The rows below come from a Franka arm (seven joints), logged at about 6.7 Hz.
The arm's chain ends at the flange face. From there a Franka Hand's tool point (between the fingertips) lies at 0.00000 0.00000 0.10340 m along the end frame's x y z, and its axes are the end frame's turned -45 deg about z.
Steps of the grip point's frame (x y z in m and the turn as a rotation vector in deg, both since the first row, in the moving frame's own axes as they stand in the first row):
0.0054 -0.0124 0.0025 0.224 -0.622 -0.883
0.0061 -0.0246 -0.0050 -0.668 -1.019 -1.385
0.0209 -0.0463 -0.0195 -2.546 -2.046 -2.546
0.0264 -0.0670 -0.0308 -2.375 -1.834 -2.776
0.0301 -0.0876 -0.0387 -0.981 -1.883 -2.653
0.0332 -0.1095 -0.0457 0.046 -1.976 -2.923
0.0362 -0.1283 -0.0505 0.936 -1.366 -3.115
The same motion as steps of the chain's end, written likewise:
-0.0039 -0.0131 0.0025 -0.281 -0.598 -0.883
-0.0127 -0.0239 -0.0050 -1.193 -0.248 -1.385
-0.0187 -0.0534 -0.0193 -3.247 0.354 -2.546
-0.0295 -0.0714 -0.0307 -2.976 0.383 -2.776
-0.0396 -0.0869 -0.0386 -2.025 -0.638 -2.653
-0.0514 -0.1034 -0.0456 -1.365 -1.430 -2.923
-0.0622 -0.1169 -0.0505 -0.304 -1.628 -3.115

